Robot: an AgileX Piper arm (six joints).
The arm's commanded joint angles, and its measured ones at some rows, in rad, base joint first. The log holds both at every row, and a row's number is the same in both.
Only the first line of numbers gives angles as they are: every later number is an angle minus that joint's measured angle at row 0.
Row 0, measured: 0.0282, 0.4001, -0.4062, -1.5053, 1.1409, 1.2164
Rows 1 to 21, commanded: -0.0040, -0.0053, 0.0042, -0.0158, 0.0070, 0.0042; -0.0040, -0.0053, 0.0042, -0.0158, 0.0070, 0.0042; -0.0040, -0.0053, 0.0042, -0.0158, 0.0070, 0.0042; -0.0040, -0.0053, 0.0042, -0.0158, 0.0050, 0.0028; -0.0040, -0.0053, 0.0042, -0.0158, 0.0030, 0.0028; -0.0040, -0.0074, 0.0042, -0.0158, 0.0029, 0.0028; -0.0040, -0.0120, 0.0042, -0.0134, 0.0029, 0.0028; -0.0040, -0.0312, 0.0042, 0.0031, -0.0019, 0.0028; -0.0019, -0.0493, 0.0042, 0.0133, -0.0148, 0.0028; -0.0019, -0.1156, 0.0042, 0.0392, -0.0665, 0.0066; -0.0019, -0.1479, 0.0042, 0.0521, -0.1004, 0.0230; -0.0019, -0.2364, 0.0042, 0.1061, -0.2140, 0.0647; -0.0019, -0.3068, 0.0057, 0.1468, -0.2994, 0.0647; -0.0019, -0.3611, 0.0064, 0.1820, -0.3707, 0.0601; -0.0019, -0.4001, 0.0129, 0.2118, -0.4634, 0.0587; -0.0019, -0.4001, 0.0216, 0.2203, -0.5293, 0.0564; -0.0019, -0.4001, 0.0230, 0.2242, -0.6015, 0.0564; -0.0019, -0.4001, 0.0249, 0.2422, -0.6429, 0.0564; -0.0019, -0.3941, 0.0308, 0.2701, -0.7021, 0.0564; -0.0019, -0.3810, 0.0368, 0.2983, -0.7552, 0.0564; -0.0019, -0.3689, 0.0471, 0.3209, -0.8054, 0.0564
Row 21, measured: 0.0000, -0.3945, 0.0234, 0.2544, -0.6428, 0.0524
